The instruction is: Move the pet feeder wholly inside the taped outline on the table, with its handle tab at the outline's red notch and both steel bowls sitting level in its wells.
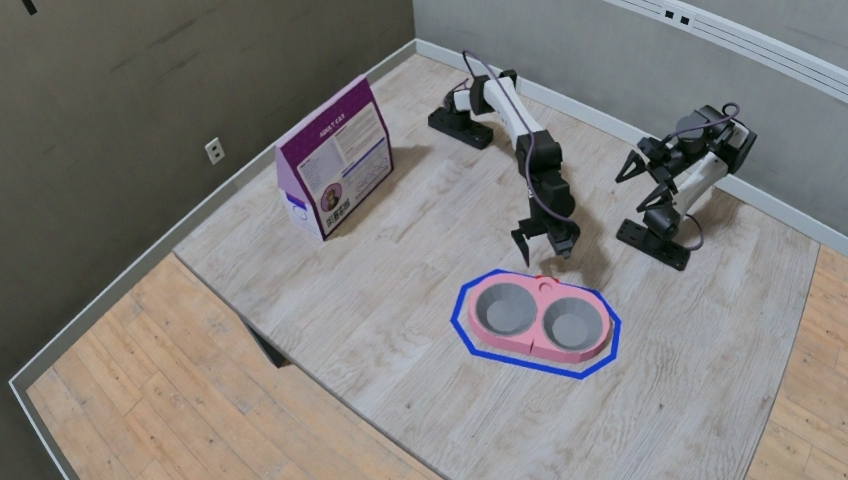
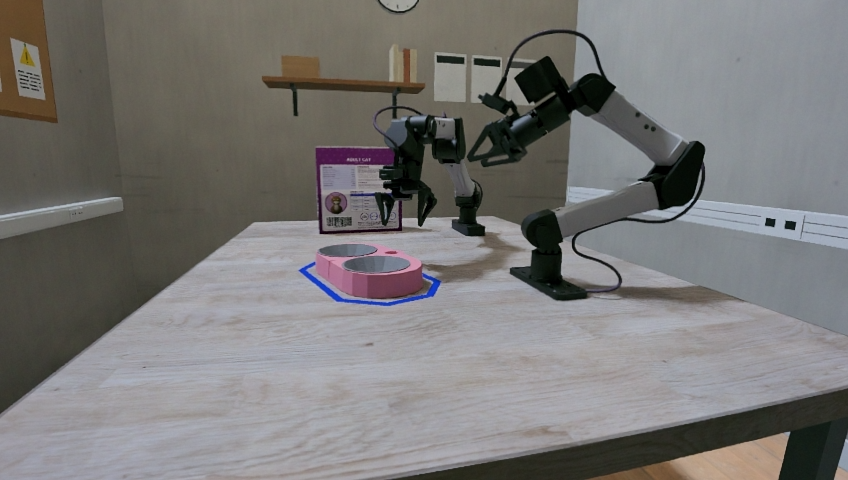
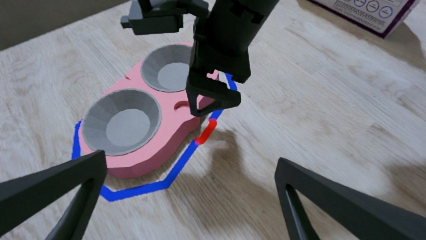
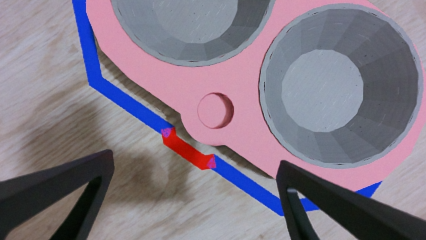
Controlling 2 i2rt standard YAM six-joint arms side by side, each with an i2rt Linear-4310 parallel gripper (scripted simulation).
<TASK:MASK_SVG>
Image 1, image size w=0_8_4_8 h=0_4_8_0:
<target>left gripper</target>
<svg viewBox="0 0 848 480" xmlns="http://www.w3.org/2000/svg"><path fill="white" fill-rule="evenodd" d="M677 144L670 149L667 145L661 148L658 145L658 142L661 141L650 136L648 139L654 148L665 154L660 160L644 154L650 160L647 165L639 153L636 153L634 149L630 151L623 168L615 178L616 183L619 184L647 171L658 185L636 208L638 213L673 207L673 196L679 193L673 179L690 167L690 163L687 160L684 162L684 159L687 158L682 151L678 153L680 148ZM662 196L661 201L647 205L648 203ZM634 162L636 165L635 168L631 170L628 174L624 175Z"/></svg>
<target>pink pet feeder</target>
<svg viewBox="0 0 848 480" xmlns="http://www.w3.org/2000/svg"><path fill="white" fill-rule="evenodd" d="M470 296L467 319L472 332L482 342L507 351L561 363L578 364L592 359L602 349L609 330L609 315L603 303L596 296L580 288L558 284L549 277L535 279L517 274L500 273L487 277L480 282ZM556 299L569 296L579 297L595 306L603 321L602 336L596 345L583 352L571 353L554 347L546 339L541 325L542 316L546 307ZM482 290L489 285L499 282L510 282L524 287L532 294L537 304L535 322L526 332L514 337L498 337L488 333L479 325L474 314L475 301Z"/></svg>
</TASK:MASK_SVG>
